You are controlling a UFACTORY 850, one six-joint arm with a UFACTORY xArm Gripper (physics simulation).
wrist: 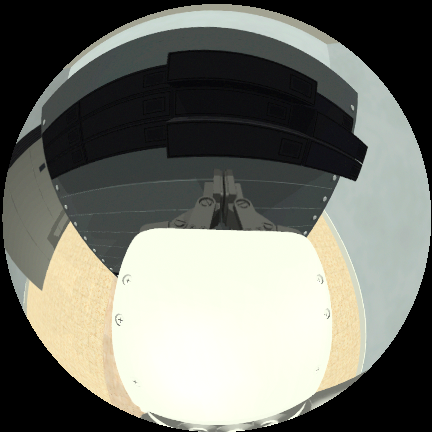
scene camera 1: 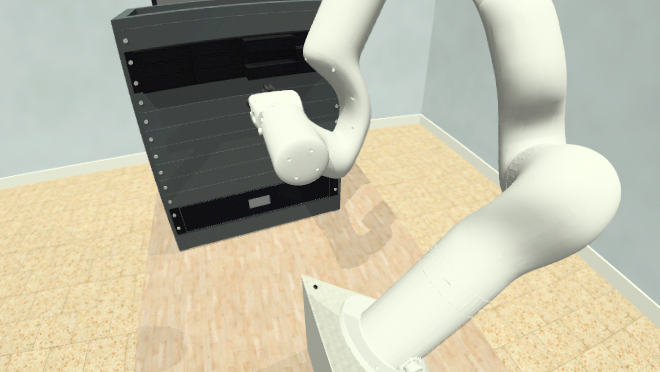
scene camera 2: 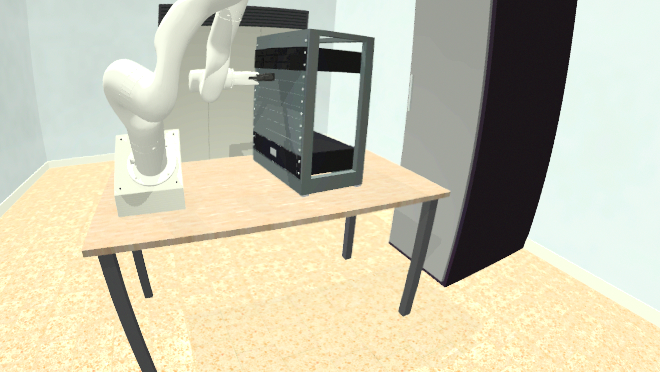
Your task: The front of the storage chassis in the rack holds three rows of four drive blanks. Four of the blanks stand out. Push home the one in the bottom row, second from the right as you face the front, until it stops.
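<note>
The black storage chassis (scene camera 1: 160, 69) (scene camera 2: 340, 60) (wrist: 120, 107) sits near the top of the rack. The bottom-row blank, second from right (scene camera 1: 270, 71) (wrist: 225, 140), stands out from its neighbour on the left. Also standing out are the top-row blank, second from right (wrist: 230, 70), and the rightmost blanks of the middle row (wrist: 340, 135) and bottom row (wrist: 334, 162). My gripper (scene camera 1: 268, 87) (scene camera 2: 274, 77) (wrist: 221, 182) is shut and empty. Its fingertips point at the rack front, just below the bottom-row blank in the wrist view; their exact distance from it is unclear.
The dark grey rack (scene camera 1: 200, 21) (scene camera 2: 310, 110) (wrist: 215, 40) stands on the wooden table (scene camera 1: 225, 300) (scene camera 2: 225, 200). A lower black unit (scene camera 1: 215, 212) (scene camera 2: 332, 157) sits near its base. A tall cabinet (scene camera 2: 450, 125) stands behind the table. The arm hides the chassis's right part in scene camera 1.
</note>
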